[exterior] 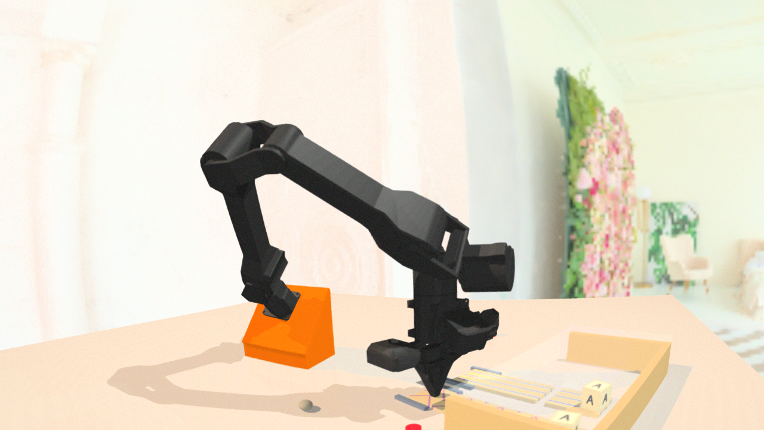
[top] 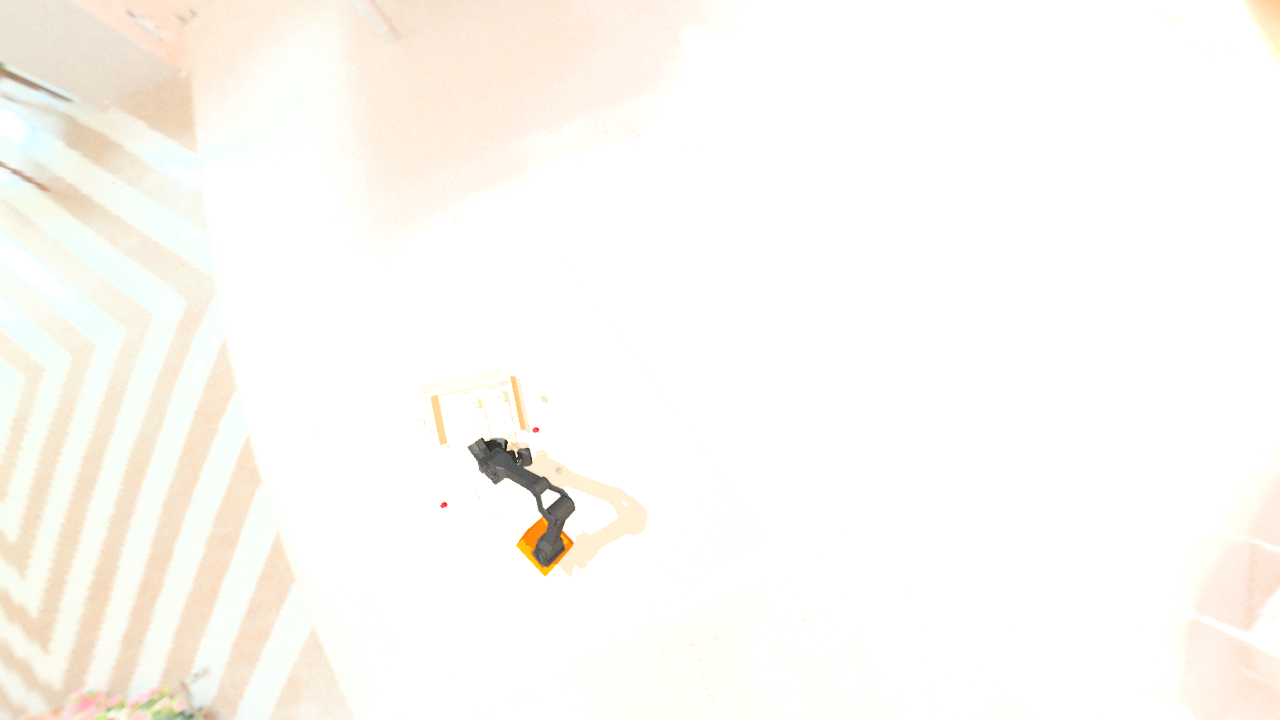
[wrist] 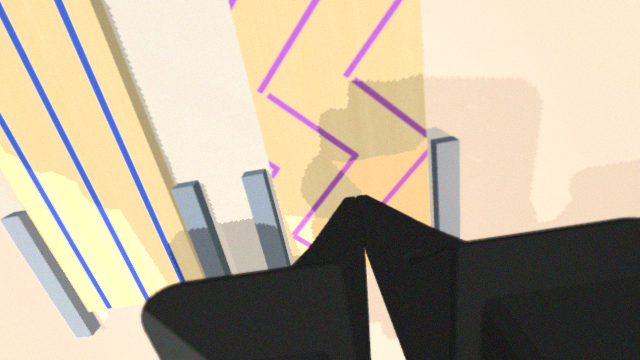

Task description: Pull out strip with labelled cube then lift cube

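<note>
Right now my gripper tip is 9 cm short of the strip and 5 cm to the left of it.
</note>
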